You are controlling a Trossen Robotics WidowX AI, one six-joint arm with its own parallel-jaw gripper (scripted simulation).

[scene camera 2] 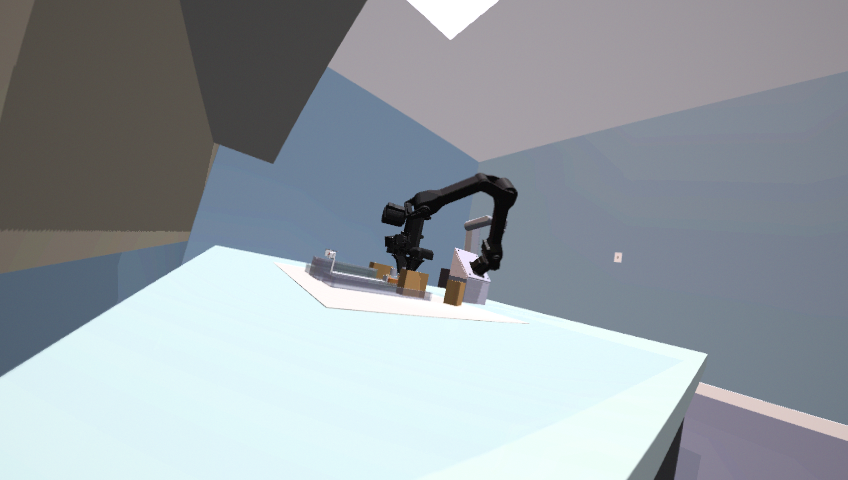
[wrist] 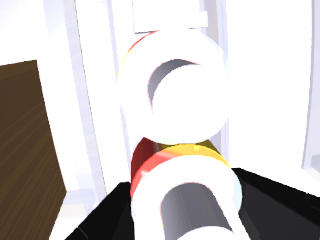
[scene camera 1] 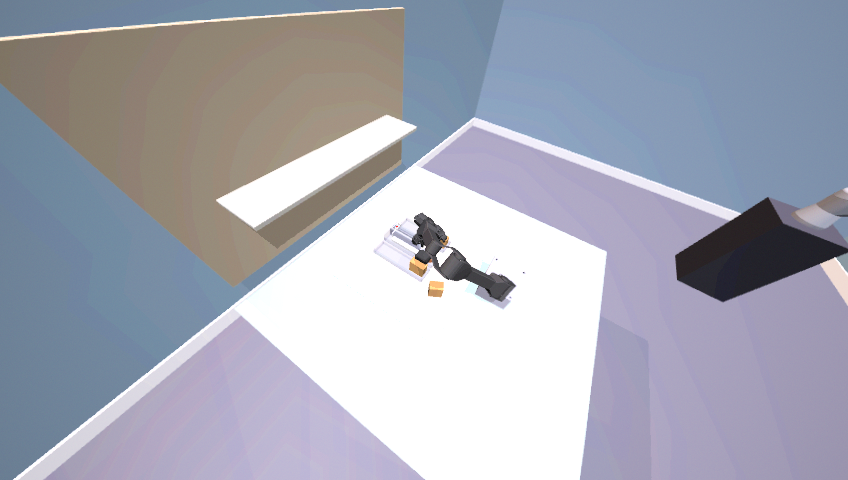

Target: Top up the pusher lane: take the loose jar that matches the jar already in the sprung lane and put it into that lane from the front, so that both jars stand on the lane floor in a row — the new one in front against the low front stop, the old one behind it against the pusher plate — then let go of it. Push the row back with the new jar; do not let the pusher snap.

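You'd find my gripper at [scene camera 2: 403,279], and it's there at [wrist: 180,185] too. As for the things, there's a jar [wrist: 174,86], and there's a lane [scene camera 2: 319,265].
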